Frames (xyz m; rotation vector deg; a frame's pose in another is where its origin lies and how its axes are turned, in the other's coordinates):
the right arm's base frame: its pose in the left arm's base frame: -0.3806 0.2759 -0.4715 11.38 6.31 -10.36
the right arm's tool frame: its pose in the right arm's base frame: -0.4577 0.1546 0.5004 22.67 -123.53 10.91
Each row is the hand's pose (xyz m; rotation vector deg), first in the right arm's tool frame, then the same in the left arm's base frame.
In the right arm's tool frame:
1: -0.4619 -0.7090 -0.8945 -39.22 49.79 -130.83
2: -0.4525 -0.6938 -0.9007 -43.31 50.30 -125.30
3: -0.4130 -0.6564 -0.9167 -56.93 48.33 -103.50
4: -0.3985 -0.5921 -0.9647 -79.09 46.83 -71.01
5: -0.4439 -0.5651 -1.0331 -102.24 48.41 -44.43
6: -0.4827 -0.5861 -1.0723 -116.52 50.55 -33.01
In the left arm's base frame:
1: 0.3549 -0.1316 0.0221 97.06 4.24 -89.00
2: 0.3531 -0.1195 0.0365 91.36 0.94 -90.14
3: 0.3413 -0.0943 0.0859 70.02 -13.29 -93.88
4: 0.3647 -0.0356 0.1374 33.76 -24.89 -98.22
5: 0.4411 0.0046 0.1415 0.07 -21.94 -102.02
6: 0.4971 -0.0038 0.1250 -16.36 -14.20 -104.88

